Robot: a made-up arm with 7 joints. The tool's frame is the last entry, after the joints. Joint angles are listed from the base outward.
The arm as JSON. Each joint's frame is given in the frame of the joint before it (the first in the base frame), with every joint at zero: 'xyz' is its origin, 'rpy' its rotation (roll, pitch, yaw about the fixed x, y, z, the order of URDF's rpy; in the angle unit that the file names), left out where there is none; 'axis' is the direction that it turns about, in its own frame. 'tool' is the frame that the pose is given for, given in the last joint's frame.
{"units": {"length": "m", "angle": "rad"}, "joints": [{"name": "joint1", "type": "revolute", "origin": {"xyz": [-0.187, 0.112, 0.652], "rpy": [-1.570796, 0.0, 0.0]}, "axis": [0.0, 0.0, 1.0]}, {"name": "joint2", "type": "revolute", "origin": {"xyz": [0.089, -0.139, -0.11], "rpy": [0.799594, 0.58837, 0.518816]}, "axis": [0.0, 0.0, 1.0]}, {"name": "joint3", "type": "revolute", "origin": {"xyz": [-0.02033, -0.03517, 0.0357], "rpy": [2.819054, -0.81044, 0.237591]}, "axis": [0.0, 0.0, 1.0]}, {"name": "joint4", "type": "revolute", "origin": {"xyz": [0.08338, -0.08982, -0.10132], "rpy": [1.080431, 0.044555, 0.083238]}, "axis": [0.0, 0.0, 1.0]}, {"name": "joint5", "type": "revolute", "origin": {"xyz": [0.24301, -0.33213, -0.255], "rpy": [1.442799, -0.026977, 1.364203]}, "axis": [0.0, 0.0, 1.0]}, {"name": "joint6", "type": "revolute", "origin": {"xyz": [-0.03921, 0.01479, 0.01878], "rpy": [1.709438, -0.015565, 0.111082]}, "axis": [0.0, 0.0, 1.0]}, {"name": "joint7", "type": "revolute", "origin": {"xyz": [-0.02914, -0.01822, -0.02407], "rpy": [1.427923, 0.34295, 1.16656]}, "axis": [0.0, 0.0, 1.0]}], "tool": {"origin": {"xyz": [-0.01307, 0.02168, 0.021], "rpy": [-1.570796, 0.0, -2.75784]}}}
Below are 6 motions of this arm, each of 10 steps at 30 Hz.
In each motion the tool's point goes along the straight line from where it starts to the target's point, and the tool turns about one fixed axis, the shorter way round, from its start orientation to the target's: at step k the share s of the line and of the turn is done. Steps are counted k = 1, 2, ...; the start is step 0. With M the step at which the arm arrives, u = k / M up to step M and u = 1 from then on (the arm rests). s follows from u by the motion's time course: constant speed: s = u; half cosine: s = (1 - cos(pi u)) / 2; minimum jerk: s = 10 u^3 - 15 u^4 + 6 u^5.
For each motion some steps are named. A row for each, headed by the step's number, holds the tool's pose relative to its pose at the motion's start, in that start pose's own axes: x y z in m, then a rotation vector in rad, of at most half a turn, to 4 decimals.
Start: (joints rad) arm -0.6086 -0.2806 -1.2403 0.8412 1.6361 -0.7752 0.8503
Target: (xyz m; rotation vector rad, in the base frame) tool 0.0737 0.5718 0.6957 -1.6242 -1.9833 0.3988
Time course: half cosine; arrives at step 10
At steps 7, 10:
7: 0.0239 -0.1537 0.1406 0.6076 -0.1783 -0.2071
10: 0.0301 -0.1937 0.1771 0.7654 -0.2246 -0.2608

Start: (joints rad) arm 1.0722 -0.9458 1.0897 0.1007 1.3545 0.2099 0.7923
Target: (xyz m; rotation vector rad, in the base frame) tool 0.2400 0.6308 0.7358 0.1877 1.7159 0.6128
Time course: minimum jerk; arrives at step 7
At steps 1, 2, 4, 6, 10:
1: -0.0009 0.0009 -0.0005 0.0008 -0.0039 -0.0011
2: -0.0057 0.0053 -0.0030 0.0048 -0.0241 -0.0067
4: -0.0248 0.0233 -0.0132 0.0211 -0.1052 -0.0294
6: -0.0383 0.0359 -0.0203 0.0326 -0.1625 -0.0455
10: -0.0392 0.0368 -0.0208 0.0334 -0.1664 -0.0465

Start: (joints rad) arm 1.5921 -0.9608 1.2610 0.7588 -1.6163 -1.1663 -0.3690
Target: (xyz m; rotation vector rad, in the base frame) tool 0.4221 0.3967 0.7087 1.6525 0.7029 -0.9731
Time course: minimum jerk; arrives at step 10
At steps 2, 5, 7, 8, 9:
2: -0.0031 0.0028 -0.0001 0.0005 0.0139 0.0084
5: -0.0266 0.0245 -0.0005 0.0043 0.1204 0.0721
7: -0.0446 0.0410 -0.0008 0.0072 0.2015 0.1207
8: -0.0502 0.0462 -0.0009 0.0081 0.2268 0.1359
9: -0.0528 0.0486 -0.0010 0.0085 0.2387 0.1430

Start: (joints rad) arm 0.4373 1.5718 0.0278 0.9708 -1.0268 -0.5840 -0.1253
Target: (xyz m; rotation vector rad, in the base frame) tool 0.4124 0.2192 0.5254 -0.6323 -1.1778 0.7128
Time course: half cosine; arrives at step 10
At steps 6, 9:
6: -0.1199 -0.0681 0.0290 -0.0736 0.3790 0.3081
9: -0.1787 -0.1015 0.0432 -0.1097 0.5650 0.4593

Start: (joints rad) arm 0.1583 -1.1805 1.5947 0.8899 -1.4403 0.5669 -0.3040
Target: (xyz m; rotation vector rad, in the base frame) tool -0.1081 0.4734 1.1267 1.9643 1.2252 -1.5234
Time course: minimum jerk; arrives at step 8
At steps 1, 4, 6, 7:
1: 0.0007 0.0030 -0.0010 0.0078 -0.0032 -0.0083
4: 0.0221 0.0931 -0.0319 0.2419 -0.0995 -0.2587
6: 0.0396 0.1670 -0.0572 0.4338 -0.1784 -0.4638
7: 0.0435 0.1833 -0.0627 0.4761 -0.1958 -0.5090

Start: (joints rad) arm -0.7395 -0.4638 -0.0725 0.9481 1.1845 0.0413 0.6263
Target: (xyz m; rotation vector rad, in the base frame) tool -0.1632 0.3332 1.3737 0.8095 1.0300 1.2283
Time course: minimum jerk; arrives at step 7
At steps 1, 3, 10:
1: 0.0009 0.0010 -0.0017 -0.0004 0.0040 0.0014
3: 0.0147 0.0156 -0.0269 -0.0061 0.0640 0.0225
10: 0.0400 0.0423 -0.0731 -0.0166 0.1739 0.0612

